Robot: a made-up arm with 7 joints. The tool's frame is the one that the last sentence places. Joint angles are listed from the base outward.
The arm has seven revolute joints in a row. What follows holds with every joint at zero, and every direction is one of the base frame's. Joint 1 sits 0.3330 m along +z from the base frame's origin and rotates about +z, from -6.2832 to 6.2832 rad. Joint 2 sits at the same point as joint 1 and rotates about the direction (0, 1, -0.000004), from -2.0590 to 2.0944 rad. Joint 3 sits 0.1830 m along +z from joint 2 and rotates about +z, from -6.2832 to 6.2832 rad. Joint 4 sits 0.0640 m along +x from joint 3 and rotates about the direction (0, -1, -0.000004), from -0.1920 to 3.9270 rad. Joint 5 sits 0.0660 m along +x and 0.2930 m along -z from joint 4 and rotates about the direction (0, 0.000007, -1), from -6.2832 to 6.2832 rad. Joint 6 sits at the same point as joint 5 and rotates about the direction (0, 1, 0.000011), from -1.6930 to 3.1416 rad. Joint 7 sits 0.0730 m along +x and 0.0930 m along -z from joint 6 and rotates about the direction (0, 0.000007, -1), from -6.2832 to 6.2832 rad. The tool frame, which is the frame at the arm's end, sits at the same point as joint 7; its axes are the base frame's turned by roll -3.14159, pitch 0.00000 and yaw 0.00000 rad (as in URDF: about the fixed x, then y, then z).
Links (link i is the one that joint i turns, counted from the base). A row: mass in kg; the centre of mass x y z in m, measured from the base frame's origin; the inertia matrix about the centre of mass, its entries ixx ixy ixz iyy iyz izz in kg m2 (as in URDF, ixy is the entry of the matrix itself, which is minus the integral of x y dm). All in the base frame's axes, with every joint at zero. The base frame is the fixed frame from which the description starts. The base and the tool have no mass.
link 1: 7.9; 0.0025 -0.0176 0.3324; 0.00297 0 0 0.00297 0 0.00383
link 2: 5.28; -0.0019 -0.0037 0.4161; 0.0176 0 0 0.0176 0 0.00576
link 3: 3.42; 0.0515 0.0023 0.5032; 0.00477 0 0 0.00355 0 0.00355
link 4: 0.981; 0.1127 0.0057 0.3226; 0.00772 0 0.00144 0.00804 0 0.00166
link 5: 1.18; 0.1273 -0.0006 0.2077; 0.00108 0 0 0.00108 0 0.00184
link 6: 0.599; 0.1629 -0.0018 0.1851; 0.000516 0 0.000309 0.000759 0 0.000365
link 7: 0.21; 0.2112 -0.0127 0.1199; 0.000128 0 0 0.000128 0 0.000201
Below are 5 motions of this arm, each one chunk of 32 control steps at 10 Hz.
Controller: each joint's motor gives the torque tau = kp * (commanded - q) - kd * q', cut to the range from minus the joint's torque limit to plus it. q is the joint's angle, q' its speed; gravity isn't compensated. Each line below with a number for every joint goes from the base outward.
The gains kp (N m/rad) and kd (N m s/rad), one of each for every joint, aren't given. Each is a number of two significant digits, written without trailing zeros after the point. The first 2 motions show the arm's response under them.
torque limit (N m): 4.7 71 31 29 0.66 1.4 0.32
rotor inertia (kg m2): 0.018 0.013 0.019 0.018 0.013 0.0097 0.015
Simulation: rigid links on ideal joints. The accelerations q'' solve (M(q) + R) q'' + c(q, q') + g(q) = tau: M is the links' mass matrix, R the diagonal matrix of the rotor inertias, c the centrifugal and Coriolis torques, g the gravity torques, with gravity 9.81 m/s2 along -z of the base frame. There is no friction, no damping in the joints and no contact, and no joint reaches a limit. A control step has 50 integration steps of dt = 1/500 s. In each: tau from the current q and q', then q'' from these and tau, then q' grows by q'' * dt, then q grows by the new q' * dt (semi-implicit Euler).
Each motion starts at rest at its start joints. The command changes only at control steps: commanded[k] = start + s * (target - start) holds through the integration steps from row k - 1 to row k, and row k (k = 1, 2, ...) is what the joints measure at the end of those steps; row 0 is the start. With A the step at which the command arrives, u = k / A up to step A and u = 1 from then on. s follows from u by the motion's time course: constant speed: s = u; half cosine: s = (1 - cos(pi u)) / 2; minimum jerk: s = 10 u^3 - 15 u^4 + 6 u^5; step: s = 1 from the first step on.
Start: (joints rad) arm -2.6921 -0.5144 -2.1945 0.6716 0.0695 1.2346 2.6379
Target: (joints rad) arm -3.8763 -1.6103 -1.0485 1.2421 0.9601 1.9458 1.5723
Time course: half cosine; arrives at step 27
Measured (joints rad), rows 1 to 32:
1: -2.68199 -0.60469 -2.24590 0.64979 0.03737 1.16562 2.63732
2: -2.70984 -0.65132 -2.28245 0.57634 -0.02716 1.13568 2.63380
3: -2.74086 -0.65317 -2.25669 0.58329 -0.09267 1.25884 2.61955
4: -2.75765 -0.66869 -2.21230 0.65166 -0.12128 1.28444 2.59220
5: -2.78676 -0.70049 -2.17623 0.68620 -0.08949 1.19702 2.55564
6: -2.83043 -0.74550 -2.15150 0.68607 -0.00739 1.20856 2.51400
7: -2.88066 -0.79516 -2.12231 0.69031 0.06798 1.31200 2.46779
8: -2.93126 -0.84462 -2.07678 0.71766 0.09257 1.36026 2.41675
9: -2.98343 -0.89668 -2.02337 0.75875 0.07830 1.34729 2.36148
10: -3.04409 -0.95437 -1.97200 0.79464 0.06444 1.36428 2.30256
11: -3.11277 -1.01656 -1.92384 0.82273 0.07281 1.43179 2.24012
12: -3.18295 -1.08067 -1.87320 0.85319 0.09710 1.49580 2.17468
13: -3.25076 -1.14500 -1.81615 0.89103 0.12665 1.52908 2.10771
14: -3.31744 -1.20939 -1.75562 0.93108 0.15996 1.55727 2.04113
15: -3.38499 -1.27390 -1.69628 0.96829 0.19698 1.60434 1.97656
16: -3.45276 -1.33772 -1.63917 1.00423 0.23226 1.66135 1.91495
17: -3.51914 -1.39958 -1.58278 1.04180 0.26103 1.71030 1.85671
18: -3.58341 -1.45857 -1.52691 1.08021 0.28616 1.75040 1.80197
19: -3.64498 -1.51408 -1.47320 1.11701 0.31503 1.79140 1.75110
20: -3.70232 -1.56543 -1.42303 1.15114 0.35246 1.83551 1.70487
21: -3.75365 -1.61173 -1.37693 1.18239 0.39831 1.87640 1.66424
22: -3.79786 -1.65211 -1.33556 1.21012 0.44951 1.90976 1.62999
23: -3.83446 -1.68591 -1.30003 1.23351 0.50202 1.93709 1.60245
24: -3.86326 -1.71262 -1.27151 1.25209 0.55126 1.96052 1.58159
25: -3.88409 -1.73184 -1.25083 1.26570 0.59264 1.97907 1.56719
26: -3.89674 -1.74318 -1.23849 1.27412 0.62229 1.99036 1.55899
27: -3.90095 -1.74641 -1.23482 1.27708 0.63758 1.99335 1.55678
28: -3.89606 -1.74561 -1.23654 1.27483 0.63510 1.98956 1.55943
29: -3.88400 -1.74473 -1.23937 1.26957 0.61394 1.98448 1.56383
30: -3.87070 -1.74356 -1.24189 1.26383 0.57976 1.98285 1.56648
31: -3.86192 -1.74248 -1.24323 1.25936 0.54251 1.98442 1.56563
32: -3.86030 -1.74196 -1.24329 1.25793 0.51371 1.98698 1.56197
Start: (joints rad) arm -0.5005 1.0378 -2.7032 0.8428 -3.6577 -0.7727 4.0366
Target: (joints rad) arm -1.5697 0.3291 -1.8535 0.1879 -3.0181 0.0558 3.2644
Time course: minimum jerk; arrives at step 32
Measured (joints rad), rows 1 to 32:
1: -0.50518 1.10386 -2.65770 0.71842 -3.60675 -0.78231 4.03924
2: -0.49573 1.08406 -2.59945 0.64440 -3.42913 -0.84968 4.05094
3: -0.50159 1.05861 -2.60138 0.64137 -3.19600 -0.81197 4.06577
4: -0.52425 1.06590 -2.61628 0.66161 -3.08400 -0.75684 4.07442
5: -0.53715 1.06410 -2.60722 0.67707 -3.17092 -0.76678 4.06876
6: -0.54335 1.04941 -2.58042 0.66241 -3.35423 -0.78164 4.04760
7: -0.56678 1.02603 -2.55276 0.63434 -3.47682 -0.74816 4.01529
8: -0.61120 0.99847 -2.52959 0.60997 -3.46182 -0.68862 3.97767
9: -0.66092 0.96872 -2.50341 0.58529 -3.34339 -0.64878 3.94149
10: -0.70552 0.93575 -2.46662 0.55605 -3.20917 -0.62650 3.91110
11: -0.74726 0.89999 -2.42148 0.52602 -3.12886 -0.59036 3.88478
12: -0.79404 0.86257 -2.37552 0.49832 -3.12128 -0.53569 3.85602
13: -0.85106 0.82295 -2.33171 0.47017 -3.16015 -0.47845 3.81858
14: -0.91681 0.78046 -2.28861 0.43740 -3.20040 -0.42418 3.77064
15: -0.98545 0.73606 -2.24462 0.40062 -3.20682 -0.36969 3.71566
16: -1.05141 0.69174 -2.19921 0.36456 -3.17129 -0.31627 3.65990
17: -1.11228 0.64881 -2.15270 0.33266 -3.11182 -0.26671 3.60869
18: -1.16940 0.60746 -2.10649 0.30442 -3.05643 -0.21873 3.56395
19: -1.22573 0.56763 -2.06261 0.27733 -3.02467 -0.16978 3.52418
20: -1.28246 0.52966 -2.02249 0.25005 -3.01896 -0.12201 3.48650
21: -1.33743 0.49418 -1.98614 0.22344 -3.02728 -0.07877 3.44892
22: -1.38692 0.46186 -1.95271 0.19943 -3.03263 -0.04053 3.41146
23: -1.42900 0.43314 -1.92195 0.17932 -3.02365 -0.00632 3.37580
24: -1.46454 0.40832 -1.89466 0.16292 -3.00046 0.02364 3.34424
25: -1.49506 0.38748 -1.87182 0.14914 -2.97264 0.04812 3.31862
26: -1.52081 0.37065 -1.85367 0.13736 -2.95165 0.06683 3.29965
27: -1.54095 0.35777 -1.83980 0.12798 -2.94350 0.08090 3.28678
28: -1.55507 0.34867 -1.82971 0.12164 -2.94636 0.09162 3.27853
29: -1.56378 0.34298 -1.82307 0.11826 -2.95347 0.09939 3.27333
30: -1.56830 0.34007 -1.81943 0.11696 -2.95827 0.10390 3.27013
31: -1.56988 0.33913 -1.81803 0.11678 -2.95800 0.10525 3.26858
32: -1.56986 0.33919 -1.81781 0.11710 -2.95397 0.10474 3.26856
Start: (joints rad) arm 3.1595 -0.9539 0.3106 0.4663 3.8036 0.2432 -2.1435
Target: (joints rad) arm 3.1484 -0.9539 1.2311 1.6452 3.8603 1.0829 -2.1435
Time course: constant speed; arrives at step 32
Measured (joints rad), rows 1 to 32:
1: 3.14796 -0.99973 0.37506 0.36459 3.80319 0.23540 -2.14043
2: 3.15836 -0.97248 0.43811 0.30087 3.76790 0.12280 -2.12930
3: 3.16036 -0.95524 0.46360 0.33270 3.72118 0.07828 -2.10906
4: 3.14689 -0.97630 0.48698 0.41902 3.70290 0.19241 -2.09278
5: 3.14485 -0.99050 0.51524 0.50345 3.72994 0.31317 -2.09392
6: 3.15848 -0.99352 0.55396 0.54614 3.78761 0.32102 -2.11080
7: 3.16956 -0.98842 0.60087 0.56114 3.83894 0.26382 -2.12840
8: 3.16697 -0.98341 0.64208 0.58007 3.85442 0.24649 -2.13348
9: 3.15476 -0.98466 0.67074 0.61850 3.83207 0.29408 -2.12568
10: 3.14429 -0.98959 0.69512 0.66932 3.79707 0.35552 -2.11440
11: 3.14381 -0.99424 0.72605 0.71738 3.77925 0.38849 -2.10850
12: 3.15107 -0.99722 0.76621 0.75754 3.79101 0.39572 -2.10982
13: 3.15791 -0.99983 0.80915 0.79504 3.82304 0.40150 -2.11451
14: 3.15964 -1.00332 0.84727 0.83534 3.85441 0.42191 -2.11822
15: 3.15711 -1.00725 0.87943 0.87829 3.86817 0.45532 -2.11940
16: 3.15333 -1.01079 0.90982 0.92055 3.86176 0.48974 -2.11898
17: 3.15043 -1.01398 0.94241 0.96053 3.84580 0.51628 -2.11836
18: 3.14900 -1.01745 0.97771 0.99961 3.83427 0.53669 -2.11811
19: 3.14893 -1.02167 1.01367 1.03983 3.83475 0.55850 -2.11805
20: 3.14990 -1.02652 1.04841 1.08187 3.84504 0.58563 -2.11805
21: 3.15134 -1.03157 1.08172 1.12479 3.85685 0.61587 -2.11828
22: 3.15254 -1.03654 1.11447 1.16714 3.86263 0.64532 -2.11891
23: 3.15284 -1.04137 1.14731 1.20821 3.86006 0.67263 -2.11984
24: 3.15208 -1.04611 1.18014 1.24822 3.85208 0.69908 -2.12073
25: 3.15066 -1.05080 1.21241 1.28780 3.84362 0.72631 -2.12130
26: 3.14922 -1.05546 1.24385 1.32742 3.83813 0.75475 -2.12151
27: 3.14826 -1.06014 1.27463 1.36720 3.83603 0.78375 -2.12157
28: 3.14793 -1.06491 1.30516 1.40702 3.83537 0.81257 -2.12173
29: 3.14812 -1.06982 1.33565 1.44672 3.83361 0.84102 -2.12210
30: 3.14854 -1.07480 1.36598 1.48617 3.82916 0.86938 -2.12263
31: 3.14892 -1.07973 1.39589 1.52530 3.82202 0.89801 -2.12318
32: 3.14907 -1.08451 1.42520 1.56406 3.81335 0.92702 -2.12367

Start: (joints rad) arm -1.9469 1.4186 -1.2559 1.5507 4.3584 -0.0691 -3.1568
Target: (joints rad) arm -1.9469 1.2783 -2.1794 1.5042 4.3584 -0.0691 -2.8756
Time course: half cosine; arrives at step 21
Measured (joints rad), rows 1 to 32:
1: -1.95029 1.52716 -1.19721 1.56833 4.38663 -0.03789 -3.15696
2: -1.95047 1.60011 -1.02863 1.53664 4.43851 -0.07155 -3.15346
3: -1.93455 1.62015 -0.98460 1.49240 4.49116 -0.24846 -3.13234
4: -1.93854 1.58414 -1.08030 1.50927 4.48761 -0.25592 -3.09758
5: -1.94812 1.53715 -1.21840 1.55177 4.46801 -0.08255 -3.07157
6: -1.94261 1.51298 -1.31030 1.55040 4.45412 -0.00413 -3.06740
7: -1.93951 1.51734 -1.33360 1.52992 4.43118 -0.10421 -3.07407
8: -1.94467 1.53187 -1.33217 1.51519 4.41658 -0.21689 -3.07030
9: -1.95007 1.53279 -1.36646 1.50690 4.42695 -0.22410 -3.04599
10: -1.95514 1.51362 -1.45217 1.50954 4.45092 -0.17804 -3.00776
11: -1.95605 1.48720 -1.55833 1.51345 4.46698 -0.15326 -2.97003
12: -1.95105 1.46817 -1.64629 1.50851 4.45885 -0.16059 -2.94283
13: -1.94636 1.46060 -1.70360 1.50137 4.42915 -0.18530 -2.92654
14: -1.94536 1.45814 -1.74544 1.49765 4.40150 -0.21119 -2.91519
15: -1.94626 1.45273 -1.79196 1.49542 4.39744 -0.22430 -2.90273
16: -1.94726 1.44194 -1.84892 1.49292 4.41445 -0.22194 -2.88698
17: -1.94762 1.42943 -1.90668 1.48950 4.43094 -0.21324 -2.86989
18: -1.94745 1.41997 -1.95176 1.48531 4.42818 -0.20950 -2.85510
19: -1.94766 1.41554 -1.97773 1.48196 4.40627 -0.21493 -2.84517
20: -1.94856 1.41505 -1.98715 1.48049 4.38204 -0.22413 -2.84052
21: -1.94939 1.41619 -1.98624 1.48045 4.37304 -0.22905 -2.84020
22: -1.94961 1.41784 -1.98148 1.48118 4.38389 -0.22949 -2.84251
23: -1.94895 1.41919 -1.97821 1.48237 4.40494 -0.23053 -2.84522
24: -1.94724 1.41941 -1.97827 1.48357 4.42110 -0.23201 -2.84656
25: -1.94510 1.41890 -1.98042 1.48437 4.42322 -0.23099 -2.84615
26: -1.94369 1.41840 -1.98239 1.48469 4.41310 -0.22853 -2.84488
27: -1.94373 1.41826 -1.98285 1.48445 4.40019 -0.22773 -2.84391
28: -1.94516 1.41837 -1.98200 1.48370 4.39354 -0.22895 -2.84375
29: -1.94725 1.41845 -1.98090 1.48276 4.39576 -0.23018 -2.84419
30: -1.94898 1.41835 -1.98042 1.48204 4.40273 -0.23019 -2.84467
31: -1.94961 1.41814 -1.98070 1.48178 4.40805 -0.22950 -2.84482
32: -1.94901 1.41801 -1.98127 1.48201 4.40825 -0.22904 -2.84465

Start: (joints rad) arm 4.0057 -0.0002 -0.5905 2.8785 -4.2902 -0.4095 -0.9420
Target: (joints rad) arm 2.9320 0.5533 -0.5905 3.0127 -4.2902 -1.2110 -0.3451
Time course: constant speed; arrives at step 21
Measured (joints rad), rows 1 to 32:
1: 3.94424 0.04209 -0.59401 2.90765 -4.26874 -0.56049 -0.93299
2: 3.89829 0.08921 -0.58969 2.89011 -4.24703 -0.75655 -0.90865
3: 3.84874 0.14143 -0.58548 2.86103 -4.18884 -0.77863 -0.86939
4: 3.80073 0.18942 -0.58031 2.84174 -4.09755 -0.71366 -0.82296
5: 3.75313 0.22709 -0.57647 2.83715 -4.00107 -0.72414 -0.77802
6: 3.70152 0.25543 -0.57561 2.84446 -3.93931 -0.81189 -0.74134
7: 3.64619 0.27925 -0.57677 2.85702 -3.94064 -0.87948 -0.71562
8: 3.59140 0.30400 -0.57784 2.86900 -4.00034 -0.89524 -0.69790
9: 3.53930 0.33276 -0.57771 2.87677 -4.08034 -0.90695 -0.68178
10: 3.48908 0.36544 -0.57645 2.87983 -4.13275 -0.94622 -0.66150
11: 3.43925 0.40007 -0.57451 2.87972 -4.12838 -0.99403 -0.63446
12: 3.38913 0.43483 -0.57231 2.87846 -4.07134 -1.02658 -0.60148
13: 3.33876 0.46896 -0.57018 2.87755 -3.99266 -1.04842 -0.56566
14: 3.28840 0.50230 -0.56833 2.87787 -3.93000 -1.07561 -0.53072
15: 3.23790 0.53460 -0.56696 2.87984 -3.90711 -1.11067 -0.49946
16: 3.18663 0.56555 -0.56617 2.88352 -3.92409 -1.14551 -0.47258
17: 3.13422 0.59523 -0.56589 2.88851 -3.96186 -1.17714 -0.44862
18: 3.08115 0.62428 -0.56582 2.89406 -3.99585 -1.20946 -0.42499
19: 3.02853 0.65359 -0.56556 2.89924 -4.00928 -1.24418 -0.39953
20: 2.97727 0.68385 -0.56486 2.90338 -3.99909 -1.27797 -0.37136
21: 2.92738 0.71511 -0.56376 2.90634 -3.97388 -1.30819 -0.34096
22: 2.90081 0.72424 -0.56391 2.88036 -3.94611 -1.30651 -0.31764
23: 2.89399 0.72536 -0.56372 2.87563 -3.92295 -1.27643 -0.31111
24: 2.90697 0.71931 -0.56344 2.88711 -3.91657 -1.26984 -0.31957
25: 2.93062 0.71124 -0.56290 2.90440 -3.93199 -1.29223 -0.33466
26: 2.95118 0.70591 -0.56237 2.91792 -3.96148 -1.31133 -0.34736
27: 2.95809 0.70479 -0.56230 2.92181 -3.98870 -1.31172 -0.35217
28: 2.94983 0.70708 -0.56278 2.91650 -3.99939 -1.30367 -0.34883
29: 2.93370 0.71085 -0.56350 2.90680 -3.98966 -1.29813 -0.34117
30: 2.91980 0.71402 -0.56401 2.89850 -3.96716 -1.29518 -0.33421
31: 2.91493 0.71526 -0.56402 2.89530 -3.94551 -1.29230 -0.33120
32: 2.91989 0.71455 -0.56353 2.89749 -3.93575 -1.29113 -0.33247

